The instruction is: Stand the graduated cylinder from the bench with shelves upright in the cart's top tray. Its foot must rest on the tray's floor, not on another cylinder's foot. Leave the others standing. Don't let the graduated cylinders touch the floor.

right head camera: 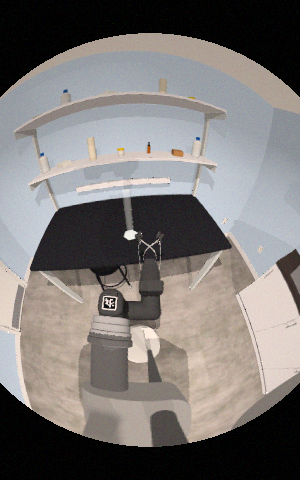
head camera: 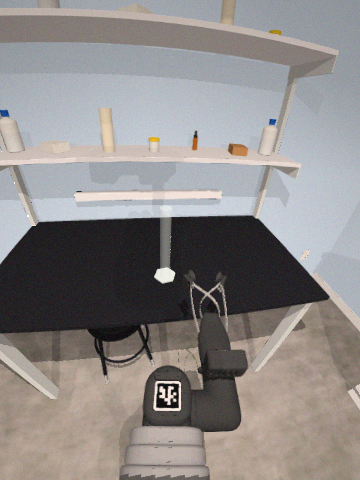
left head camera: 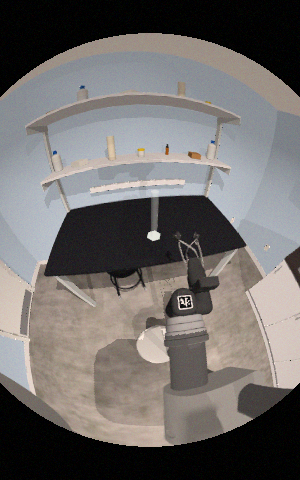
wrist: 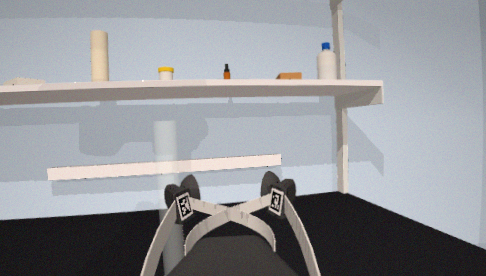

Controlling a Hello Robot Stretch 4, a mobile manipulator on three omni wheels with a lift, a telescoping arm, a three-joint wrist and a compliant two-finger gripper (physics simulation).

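Frame: origin at the robot's base, x ahead, y left, z up, level; metres.
Where they show: gripper, fingertip midpoint: (right head camera: pixel 148 231) (head camera: pixel 204 272) (left head camera: pixel 184 232) (wrist: pixel 230 188); robot's base, link origin: (right head camera: pixel 139 342) (left head camera: pixel 156 343).
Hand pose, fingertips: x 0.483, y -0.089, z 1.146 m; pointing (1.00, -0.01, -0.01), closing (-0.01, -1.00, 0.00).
Observation:
Things, the pixels of their top centre, and the offset from my fingertips.
- clear graduated cylinder, top centre: (wrist: pixel 164 121) (head camera: pixel 165 208) (left head camera: pixel 154 191) (right head camera: pixel 125 190) 0.075 m up, 0.235 m ahead, 0.120 m left
- tan cylinder, top centre: (wrist: pixel 99 33) (head camera: pixel 104 107) (left head camera: pixel 109 135) (right head camera: pixel 89 137) 0.375 m up, 0.556 m ahead, 0.402 m left
- yellow-lidded jar, top centre: (wrist: pixel 165 68) (head camera: pixel 154 137) 0.257 m up, 0.590 m ahead, 0.198 m left
- black stool, top centre: (head camera: pixel 114 309) (left head camera: pixel 120 258) (right head camera: pixel 103 256) 0.615 m down, 0.284 m ahead, 0.416 m left
The clear graduated cylinder (head camera: pixel 165 240) (left head camera: pixel 154 215) (right head camera: pixel 128 210) (wrist: pixel 166 145) stands upright on its pale hexagonal foot on the black top of the bench with shelves (head camera: pixel 90 270) (left head camera: pixel 100 235) (right head camera: pixel 85 230) (wrist: pixel 400 245). My gripper (head camera: pixel 205 277) (left head camera: pixel 187 236) (right head camera: pixel 149 236) (wrist: pixel 230 188) is open and empty, over the front part of the bench top, to the right of the cylinder. In the wrist view the cylinder stands beyond and behind the left finger. The cart and the other cylinders do not show in these views.
A lower shelf (head camera: pixel 190 158) (wrist: pixel 200 87) above the bench holds bottles, a tan cylinder (head camera: pixel 107 130) (wrist: pixel 99 56), a yellow-lidded jar (head camera: pixel 154 144) and small boxes. A black stool (head camera: pixel 120 358) (left head camera: pixel 126 282) stands under the front edge. White cabinets (left head camera: pixel 280 325) (right head camera: pixel 265 325) stand at the right.

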